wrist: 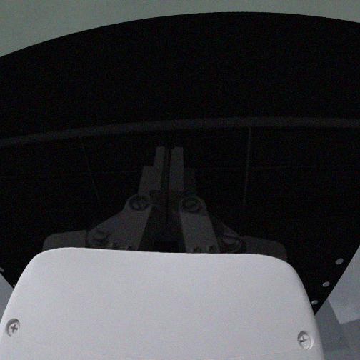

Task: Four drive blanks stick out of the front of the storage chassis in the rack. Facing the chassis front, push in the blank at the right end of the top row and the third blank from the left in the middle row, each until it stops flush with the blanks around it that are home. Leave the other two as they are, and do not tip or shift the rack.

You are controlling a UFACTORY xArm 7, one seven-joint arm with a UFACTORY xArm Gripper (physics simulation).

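The storage chassis [200, 65] fills most of the wrist view as a very dark body. A slightly lighter edge strip runs across it, and faint thin seams between blanks show below that strip. The dark front is too dim to tell which blanks stick out or which are flush. My gripper [169, 165] is shut and empty, fingertips pointing at the dark front in the middle of the view, below the edge strip and between two faint upright seams. Whether the tips touch a blank cannot be told.
Small round light studs [326, 284] run along the chassis's right side at the lower right. Grey-green background shows along the top. Pale blue-grey surfaces show at the lower right and lower left. The white gripper housing covers the bottom of the view.
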